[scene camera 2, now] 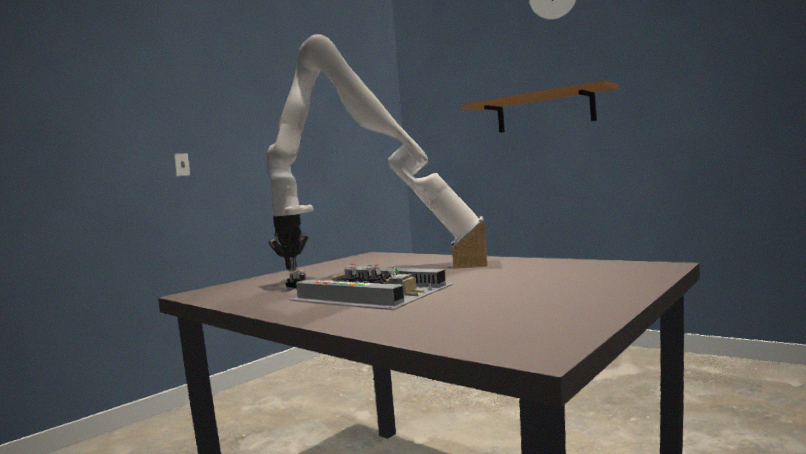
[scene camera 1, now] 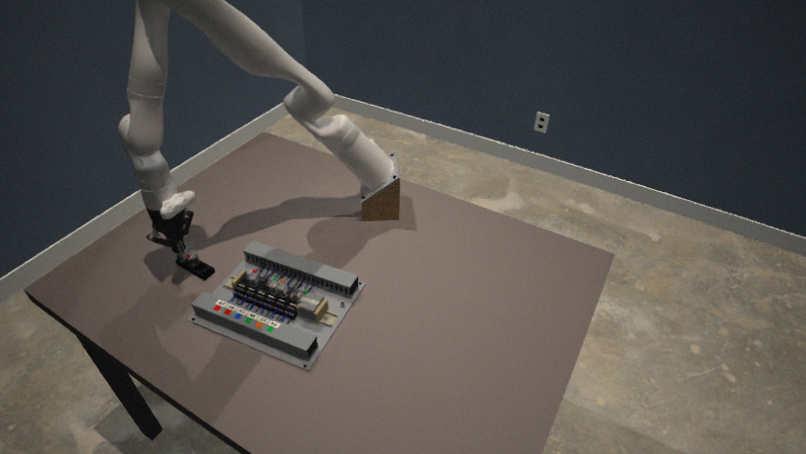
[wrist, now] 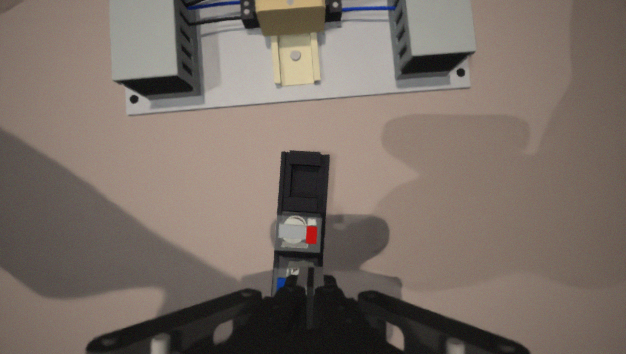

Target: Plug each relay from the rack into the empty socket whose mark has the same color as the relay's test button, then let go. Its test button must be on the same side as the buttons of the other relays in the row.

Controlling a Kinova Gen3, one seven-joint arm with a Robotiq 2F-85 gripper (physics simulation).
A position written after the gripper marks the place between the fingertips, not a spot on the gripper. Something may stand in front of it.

Note:
In view: the gripper [scene camera 2: 291,270], a relay [wrist: 285,266], a relay [wrist: 297,231], a black rack [wrist: 303,184] and a grey panel plate [wrist: 355,54].
The gripper shows as well in scene camera 1 [scene camera 1: 180,252] and in the wrist view [wrist: 311,283].

